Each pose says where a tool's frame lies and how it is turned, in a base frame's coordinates. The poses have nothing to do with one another.
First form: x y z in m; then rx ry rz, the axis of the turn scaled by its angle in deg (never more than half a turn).
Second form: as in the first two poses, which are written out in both.
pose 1, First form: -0.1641 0.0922 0.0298 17.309 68.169 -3.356
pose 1, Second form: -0.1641 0.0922 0.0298 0.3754 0.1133 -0.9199 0.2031 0.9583 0.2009
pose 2, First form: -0.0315 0.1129 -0.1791 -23.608 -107.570 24.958
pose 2, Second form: -0.0315 0.1129 -0.1791 -0.3288 0.4803 0.8132 0.0732 0.8714 -0.4851
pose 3, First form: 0.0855 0.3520 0.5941 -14.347 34.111 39.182
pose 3, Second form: 0.0855 0.3520 0.5941 0.6184 0.5182 -0.5908 -0.6566 0.7538 -0.0261
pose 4, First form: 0.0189 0.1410 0.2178 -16.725 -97.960 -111.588
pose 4, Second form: 0.0189 0.1410 0.2178 -0.8376 -0.2433 0.4890 0.5164 -0.0611 0.8541
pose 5, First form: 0.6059 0.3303 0.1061 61.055 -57.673 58.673
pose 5, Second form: 0.6059 0.3303 0.1061 0.2161 0.1514 0.9646 -0.9670 0.1696 0.1900
